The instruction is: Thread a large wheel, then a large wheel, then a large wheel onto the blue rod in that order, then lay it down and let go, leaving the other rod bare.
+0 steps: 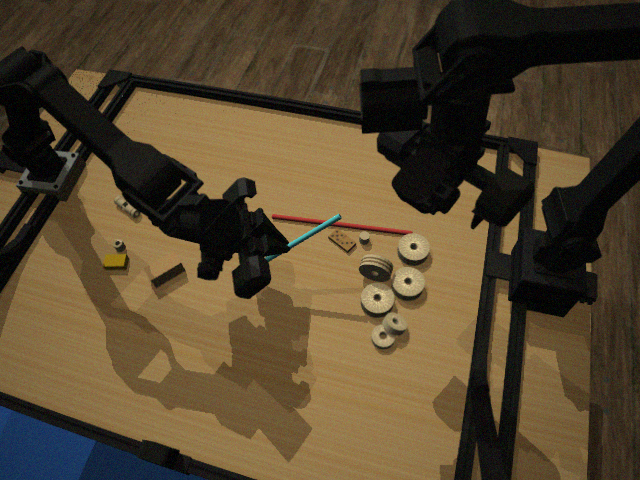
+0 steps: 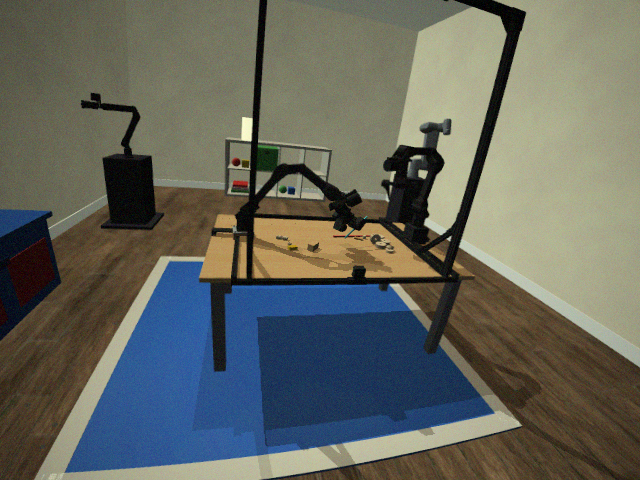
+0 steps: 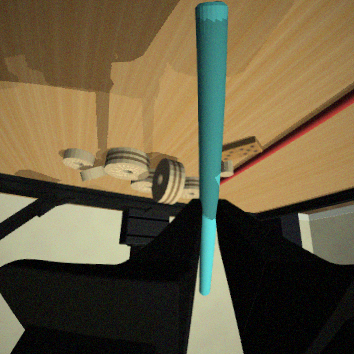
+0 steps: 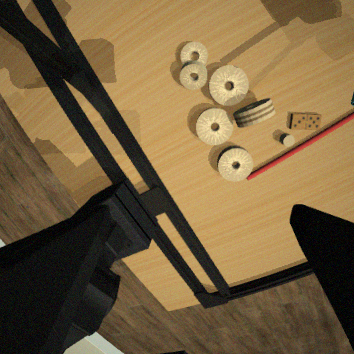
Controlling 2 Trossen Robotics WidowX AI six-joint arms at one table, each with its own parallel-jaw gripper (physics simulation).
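Where they show: left gripper, fingertip midpoint: (image 1: 288, 247) (image 2: 354, 228) (image 3: 207, 206); right gripper, fingertip midpoint: (image 2: 397, 200) (image 4: 201, 213); left arm's base, origin of the base link: (image 1: 47, 168) (image 2: 243, 229); right arm's base, origin of the base link: (image 1: 554, 258) (image 2: 417, 225) (image 3: 141, 244).
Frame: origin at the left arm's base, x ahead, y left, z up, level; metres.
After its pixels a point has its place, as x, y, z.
Observation:
My left gripper (image 1: 285, 249) @[0.543, -0.138, 0.057] (image 3: 207, 206) @[0.543, -0.138, 0.057] is shut on the blue rod (image 1: 316, 229) @[0.587, -0.118, 0.091] (image 3: 211, 100) @[0.499, -0.158, 0.034] (image 2: 349, 234) @[0.507, -0.160, 0.033], holding it bare and tilted above the table. Three large wheels lie flat: one (image 1: 405, 250) @[0.734, -0.070, -0.016] (image 4: 227, 167) @[0.761, -0.063, -0.016] by the red rod's end, one (image 1: 400, 285) @[0.732, -0.140, -0.016] (image 4: 206, 129) @[0.756, -0.133, -0.016] beside it, one (image 1: 369, 301) @[0.684, -0.178, -0.016] (image 4: 220, 90) @[0.709, -0.169, -0.016] (image 3: 125, 167) @[0.682, -0.172, -0.016] nearer the small wheels. Another large wheel (image 1: 383, 264) @[0.698, -0.123, 0.016] (image 4: 255, 112) @[0.689, -0.122, 0.019] (image 3: 175, 181) @[0.661, -0.115, 0.000] stands on edge between them. The red rod (image 1: 361, 226) @[0.650, -0.025, -0.027] (image 4: 305, 145) @[0.636, -0.023, -0.028] (image 3: 320, 121) @[0.539, -0.026, -0.027] lies bare on the table. My right gripper (image 4: 201, 213) @[0.766, -0.134, 0.210] is open and empty, high above the right side.
Two small wheels (image 1: 376, 339) @[0.703, -0.240, -0.023] (image 4: 187, 80) @[0.740, -0.207, -0.018] lie overlapping. A domino (image 1: 342, 240) @[0.620, -0.060, -0.029] (image 4: 306, 121) @[0.618, -0.057, -0.029] and small cylinder (image 1: 364, 237) @[0.659, -0.053, -0.019] (image 4: 287, 140) @[0.660, -0.050, -0.019] lie near the red rod. At the left are a yellow block (image 1: 114, 260) @[0.216, -0.170, -0.022], dark block (image 1: 168, 275) @[0.327, -0.183, -0.021] and white tube (image 1: 126, 206) @[0.195, -0.054, -0.018].

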